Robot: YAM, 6 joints.
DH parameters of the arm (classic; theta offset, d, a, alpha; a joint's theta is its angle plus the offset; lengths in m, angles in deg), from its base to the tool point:
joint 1: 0 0.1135 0.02 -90
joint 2: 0 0 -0.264 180
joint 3: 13.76 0 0.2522 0
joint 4: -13.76 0 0.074 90
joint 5: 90 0 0 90
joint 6: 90 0.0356 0 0
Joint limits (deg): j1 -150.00..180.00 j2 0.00..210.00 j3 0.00..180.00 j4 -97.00..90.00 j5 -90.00..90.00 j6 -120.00..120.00
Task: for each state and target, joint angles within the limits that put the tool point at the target. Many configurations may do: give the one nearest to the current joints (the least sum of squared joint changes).
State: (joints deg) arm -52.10 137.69 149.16 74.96 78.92 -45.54
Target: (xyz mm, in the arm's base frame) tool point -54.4 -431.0 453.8
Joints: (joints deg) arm -92.49 130.10 130.96 90.00 88.87 -45.54
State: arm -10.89 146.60 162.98 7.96 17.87 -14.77
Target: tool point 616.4 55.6 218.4
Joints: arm 6.21 155.98 146.01 -0.28 18.69 -14.77
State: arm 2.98 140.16 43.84 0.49 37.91 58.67
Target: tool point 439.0 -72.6 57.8
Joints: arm -6.62 131.77 73.77 9.54 37.14 58.67
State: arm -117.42 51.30 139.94 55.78 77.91 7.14
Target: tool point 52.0 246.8 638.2
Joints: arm -109.45 56.36 146.59 45.99 68.59 7.14
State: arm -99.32 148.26 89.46 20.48 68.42 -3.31
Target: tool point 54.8 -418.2 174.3
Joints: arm -77.87 115.83 69.71 16.05 74.44 -3.31
